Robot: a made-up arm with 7 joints. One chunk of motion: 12 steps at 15 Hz.
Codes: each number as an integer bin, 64 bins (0 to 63) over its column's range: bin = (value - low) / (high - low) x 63, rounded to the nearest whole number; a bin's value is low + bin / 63 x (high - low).
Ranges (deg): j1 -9..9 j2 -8..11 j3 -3..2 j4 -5..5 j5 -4..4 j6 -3..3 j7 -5..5
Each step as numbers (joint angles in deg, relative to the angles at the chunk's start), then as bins.
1 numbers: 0.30 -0.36 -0.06 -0.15 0.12 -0.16 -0.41
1 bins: 33 25 37 31 32 30 29
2 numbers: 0.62 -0.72 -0.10 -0.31 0.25 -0.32 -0.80
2 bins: 34 24 37 30 33 28 26
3 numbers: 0.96 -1.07 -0.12 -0.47 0.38 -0.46 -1.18
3 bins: 35 23 36 29 34 27 24
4 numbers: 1.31 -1.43 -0.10 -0.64 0.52 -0.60 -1.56
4 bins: 36 22 37 27 36 25 22
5 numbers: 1.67 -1.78 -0.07 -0.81 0.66 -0.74 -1.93
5 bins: 37 21 37 26 37 24 19
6 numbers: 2.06 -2.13 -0.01 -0.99 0.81 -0.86 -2.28
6 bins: 39 19 38 25 38 22 17
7 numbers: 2.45 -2.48 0.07 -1.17 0.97 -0.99 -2.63
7 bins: 40 18 39 24 39 21 15
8 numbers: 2.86 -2.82 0.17 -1.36 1.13 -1.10 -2.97
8 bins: 42 17 40 23 40 20 13
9 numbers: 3.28 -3.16 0.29 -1.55 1.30 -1.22 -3.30
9 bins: 43 16 41 22 42 19 11
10 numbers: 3.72 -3.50 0.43 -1.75 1.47 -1.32 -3.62
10 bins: 45 15 43 20 43 18 9
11 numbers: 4.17 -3.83 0.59 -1.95 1.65 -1.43 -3.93
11 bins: 46 14 45 19 44 16 7
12 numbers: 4.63 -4.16 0.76 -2.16 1.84 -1.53 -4.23
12 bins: 48 13 47 18 46 15 5
